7 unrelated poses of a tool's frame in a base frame.
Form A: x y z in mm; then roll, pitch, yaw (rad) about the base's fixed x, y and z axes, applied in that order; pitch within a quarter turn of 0, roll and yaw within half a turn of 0.
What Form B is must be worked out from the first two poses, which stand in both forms.
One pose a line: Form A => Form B
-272.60 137.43 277.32 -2.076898 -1.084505 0.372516 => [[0.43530 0.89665 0.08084 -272.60], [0.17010 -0.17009 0.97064 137.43], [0.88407 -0.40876 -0.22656 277.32], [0 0 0 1]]
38.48 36.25 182.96 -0.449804 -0.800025 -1.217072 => [[0.24133 0.95282 0.18409 38.48], [-0.65356 0.01934 0.75663 36.25], [0.71737 -0.30291 0.62739 182.96], [0 0 0 1]]
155.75 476.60 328.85 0.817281 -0.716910 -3.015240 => [[-0.74783 0.56159 0.35408 155.75], [-0.09500 -0.61837 0.78013 476.60], [0.65706 0.54977 0.51578 328.85], [0 0 0 1]]
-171.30 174.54 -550.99 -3.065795 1.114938 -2.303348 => [[-0.29441 -0.69586 0.65505 -171.30], [-0.32730 0.71740 0.61499 174.54], [-0.89788 -0.03334 -0.43897 -550.99], [0 0 0 1]]
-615.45 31.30 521.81 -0.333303 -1.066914 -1.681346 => [[-0.05327 0.90759 0.41646 -615.45], [-0.47988 -0.38901 0.78638 31.30], [0.87571 -0.15797 0.45626 521.81], [0 0 0 1]]
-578.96 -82.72 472.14 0.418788 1.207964 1.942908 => [[-0.12904 -0.98928 0.06828 -578.96], [0.33063 0.02200 0.94350 -82.72], [-0.93490 0.14433 0.32425 472.14], [0 0 0 1]]
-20.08 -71.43 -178.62 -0.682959 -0.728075 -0.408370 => [[0.68508 0.69346 -0.22312 -20.08], [-0.29643 0.54515 0.78418 -71.43], [0.66543 -0.47108 0.57903 -178.62], [0 0 0 1]]
